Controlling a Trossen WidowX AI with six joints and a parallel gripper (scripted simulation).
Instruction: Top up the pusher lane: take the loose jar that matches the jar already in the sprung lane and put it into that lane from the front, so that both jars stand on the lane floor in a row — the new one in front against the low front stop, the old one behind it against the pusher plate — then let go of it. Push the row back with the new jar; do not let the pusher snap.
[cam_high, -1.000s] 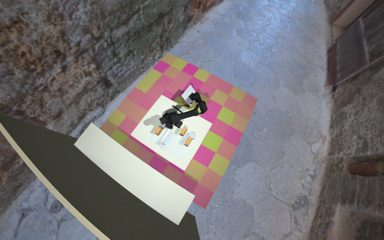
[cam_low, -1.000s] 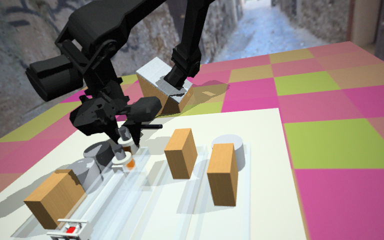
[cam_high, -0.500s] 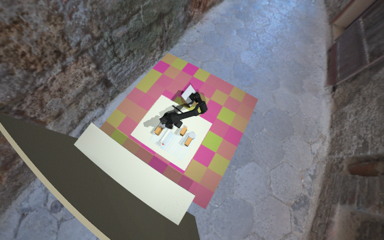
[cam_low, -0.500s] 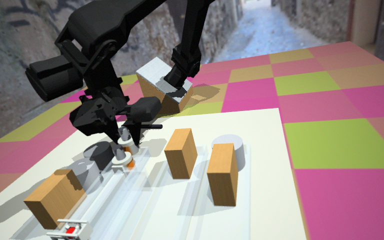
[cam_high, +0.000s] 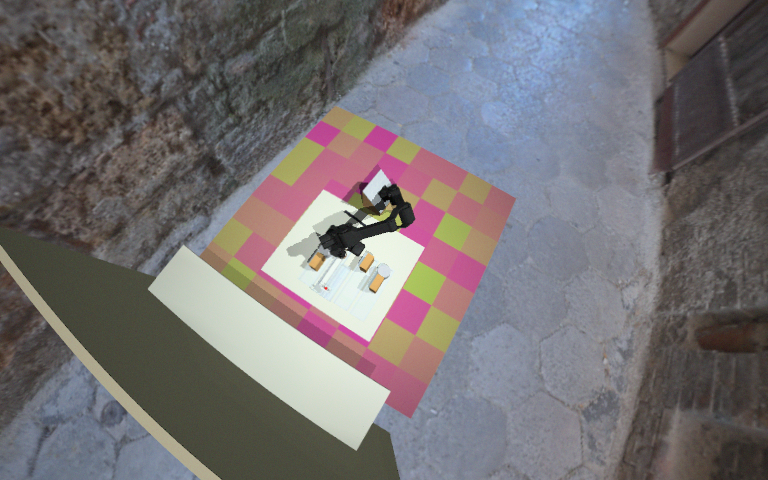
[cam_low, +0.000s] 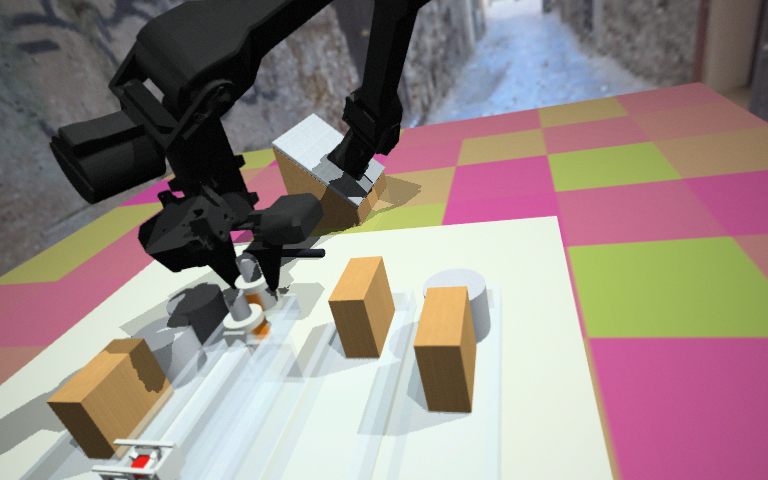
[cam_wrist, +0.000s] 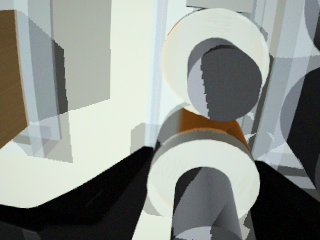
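The clear sprung lane lies 150 mm ahead of my gripper tip, 30 mm to the left of it and 30 mm below it. Also, from my gripper tip: red mark 220 mm ahead, 40 mm to the left, 20 mm above; then black rod 160 mm behind, 60 mm to the right, 50 mm below.
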